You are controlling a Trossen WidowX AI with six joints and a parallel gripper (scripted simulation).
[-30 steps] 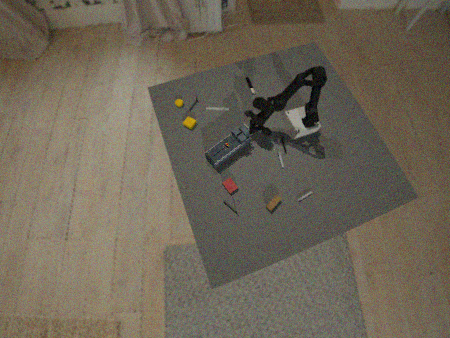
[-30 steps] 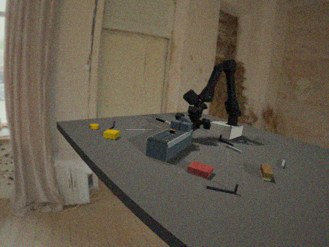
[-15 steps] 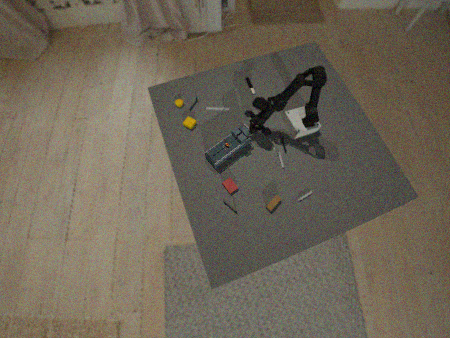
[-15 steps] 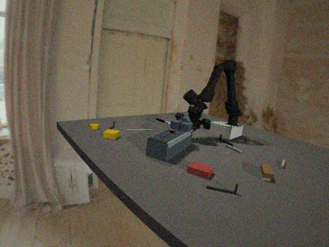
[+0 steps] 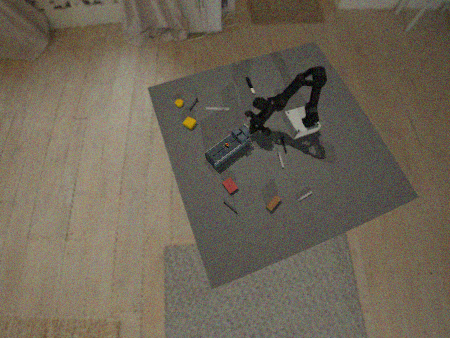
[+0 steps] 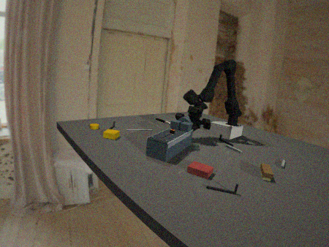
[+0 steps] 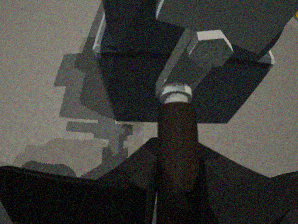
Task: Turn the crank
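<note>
Now: the dark handle 2 cm behind my gripper tip, 1 cm to the right of it and 3 cm above it. Round my gripper tip: red pointer 15 cm ahead, 7 cm to the left, 5 cm above; then yellow block 33 cm ahead, 17 cm to the right, 2 cm below; then red block 19 cm ahead, 28 cm to the left, 2 cm below.
</note>
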